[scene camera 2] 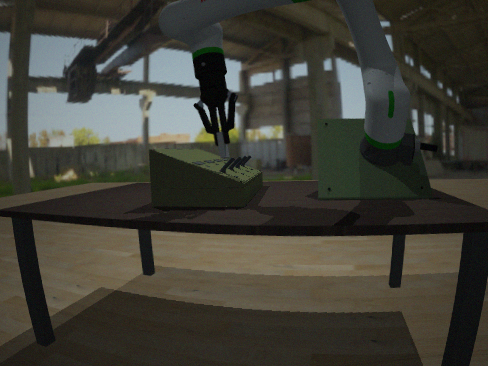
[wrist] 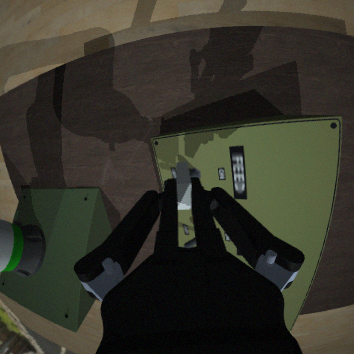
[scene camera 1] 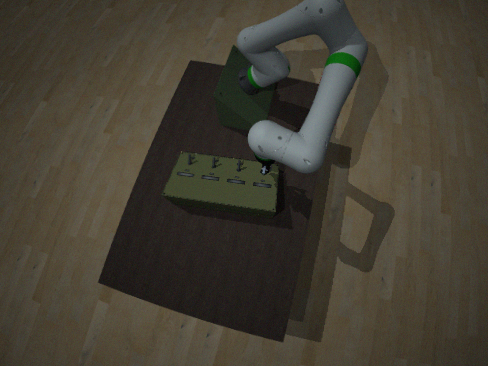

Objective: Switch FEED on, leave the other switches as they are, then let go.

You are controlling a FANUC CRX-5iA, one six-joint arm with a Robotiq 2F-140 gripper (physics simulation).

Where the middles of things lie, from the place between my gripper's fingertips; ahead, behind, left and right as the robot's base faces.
Right now the sloped switch box (scene camera 2: 179, 177) is 12 cm ahead of my hand, 17 cm to the right of it and 5 cm below it.
